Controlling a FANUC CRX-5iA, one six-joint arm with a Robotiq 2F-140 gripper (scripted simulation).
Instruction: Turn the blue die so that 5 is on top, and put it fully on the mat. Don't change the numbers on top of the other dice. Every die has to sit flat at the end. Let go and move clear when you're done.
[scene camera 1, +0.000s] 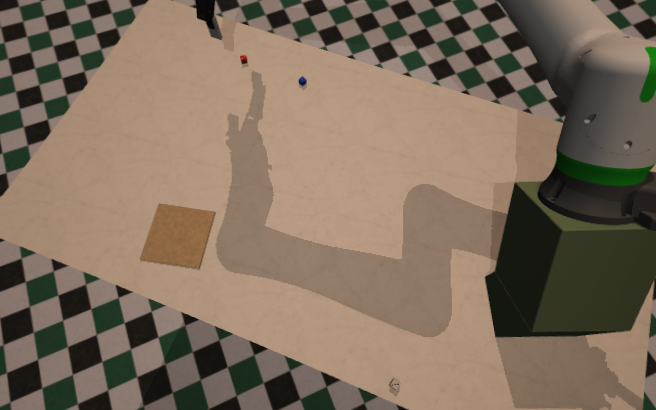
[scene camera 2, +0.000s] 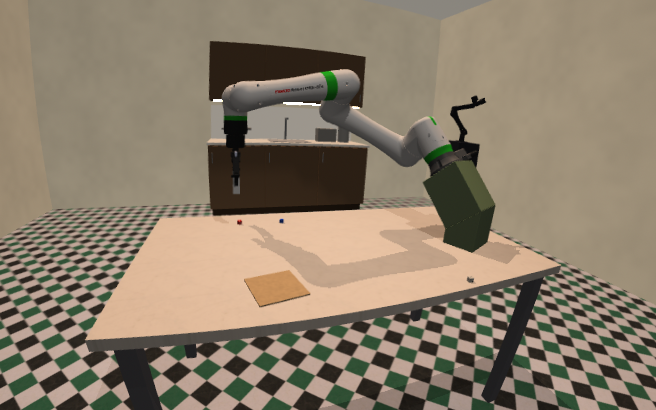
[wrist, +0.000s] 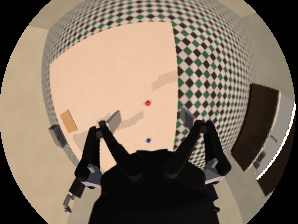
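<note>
A brown mat is there in what I see, and so is my gripper.
</note>
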